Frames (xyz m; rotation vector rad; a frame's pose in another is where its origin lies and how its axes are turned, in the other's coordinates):
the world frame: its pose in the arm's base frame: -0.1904 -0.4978 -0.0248 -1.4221 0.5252 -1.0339
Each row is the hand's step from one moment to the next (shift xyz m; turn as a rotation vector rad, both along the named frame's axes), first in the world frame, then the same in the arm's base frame.
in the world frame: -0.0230 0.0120 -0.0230 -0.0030 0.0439 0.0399
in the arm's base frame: -0.0273 0.0045 -0.0209 0.0431 0.0173 -0.0370
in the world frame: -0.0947 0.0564 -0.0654 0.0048 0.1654 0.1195
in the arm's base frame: -0.0862 0.0335 -0.0888 0.1449 0.0350 -0.1394
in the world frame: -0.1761 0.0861 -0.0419 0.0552 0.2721 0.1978
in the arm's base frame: -0.0993 0.1086 -0.1361 0.2628 0.0193 -0.2162
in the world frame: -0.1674 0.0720 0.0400 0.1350 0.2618 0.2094
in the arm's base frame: -0.0310 0.1483 -0.1089 0.3093 -0.0384 -0.1829
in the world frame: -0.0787 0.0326 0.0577 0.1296 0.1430 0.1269
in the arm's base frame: 0.0173 0.0911 -0.0446 0.2070 -0.0602 -0.0828
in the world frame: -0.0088 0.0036 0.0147 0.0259 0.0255 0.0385
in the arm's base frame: 0.0087 0.0147 -0.0038 0.0514 -0.0044 -0.0118
